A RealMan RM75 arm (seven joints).
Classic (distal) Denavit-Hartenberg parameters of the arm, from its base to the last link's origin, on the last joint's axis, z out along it. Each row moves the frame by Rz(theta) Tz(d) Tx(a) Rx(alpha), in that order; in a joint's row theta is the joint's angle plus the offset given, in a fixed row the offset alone. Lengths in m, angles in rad.
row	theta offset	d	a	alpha
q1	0	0.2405	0	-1.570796
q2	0	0	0	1.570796
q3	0	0.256	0	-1.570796
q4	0	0	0	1.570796
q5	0	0.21	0	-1.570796
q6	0	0	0	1.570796
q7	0	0.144	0	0
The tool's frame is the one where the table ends.
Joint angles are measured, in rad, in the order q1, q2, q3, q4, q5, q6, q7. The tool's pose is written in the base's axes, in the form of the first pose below.
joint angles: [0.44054, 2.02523, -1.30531, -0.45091, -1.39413, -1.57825, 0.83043]
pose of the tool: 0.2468 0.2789 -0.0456; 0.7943 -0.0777 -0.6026; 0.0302 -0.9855 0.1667; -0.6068 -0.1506 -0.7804
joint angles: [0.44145, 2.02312, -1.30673, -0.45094, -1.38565, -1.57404, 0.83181]
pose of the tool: 0.2467 0.2804 -0.0446; 0.7935 -0.0821 -0.6030; 0.0305 -0.9842 0.1742; -0.6078 -0.1566 -0.7785
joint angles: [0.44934, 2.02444, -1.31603, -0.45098, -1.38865, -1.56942, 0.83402]
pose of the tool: 0.2447 0.2813 -0.0467; 0.7976 -0.0725 -0.5988; 0.0321 -0.9862 0.1622; -0.6023 -0.1486 -0.7843
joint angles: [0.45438, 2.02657, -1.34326, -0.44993, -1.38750, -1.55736, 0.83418]
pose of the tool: 0.2436 0.2801 -0.0515; 0.8066 -0.0613 -0.5879; 0.0297 -0.9891 0.1440; -0.5903 -0.1336 -0.7961
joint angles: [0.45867, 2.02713, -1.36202, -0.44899, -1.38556, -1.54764, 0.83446]
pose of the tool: 0.2429 0.2797 -0.0545; 0.8133 -0.0540 -0.5793; 0.0289 -0.9907 0.1330; -0.5811 -0.1250 -0.8042
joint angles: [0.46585, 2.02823, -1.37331, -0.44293, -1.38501, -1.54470, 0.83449]
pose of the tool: 0.2417 0.2795 -0.0569; 0.8161 -0.0483 -0.5759; 0.0271 -0.9922 0.1216; -0.5773 -0.1148 -0.8084
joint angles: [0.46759, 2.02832, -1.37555, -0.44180, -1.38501, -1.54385, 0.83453]
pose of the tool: 0.2414 0.2796 -0.0574; 0.8169 -0.0469 -0.5749; 0.0270 -0.9925 0.1193; -0.5762 -0.1130 -0.8095
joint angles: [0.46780, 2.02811, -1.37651, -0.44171, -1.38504, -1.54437, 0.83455]
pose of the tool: 0.2414 0.2794 -0.0574; 0.8170 -0.0461 -0.5748; 0.0271 -0.9926 0.1180; -0.5760 -0.1120 -0.8097
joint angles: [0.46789, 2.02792, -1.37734, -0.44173, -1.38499, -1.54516, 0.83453]
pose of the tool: 0.2413 0.2793 -0.0574; 0.8170 -0.0452 -0.5749; 0.0272 -0.9928 0.1167; -0.5761 -0.1110 -0.8098
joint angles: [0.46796, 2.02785, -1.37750, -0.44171, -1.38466, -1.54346, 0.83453]
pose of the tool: 0.2415 0.2795 -0.0575; 0.8175 -0.0459 -0.5740; 0.0271 -0.9926 0.1181; -0.5752 -0.1121 -0.8103
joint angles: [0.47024, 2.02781, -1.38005, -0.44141, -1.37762, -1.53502, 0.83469]
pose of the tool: 0.2410 0.2813 -0.0576; 0.8183 -0.0493 -0.5727; 0.0280 -0.9917 0.1254; -0.5741 -0.1187 -0.8101
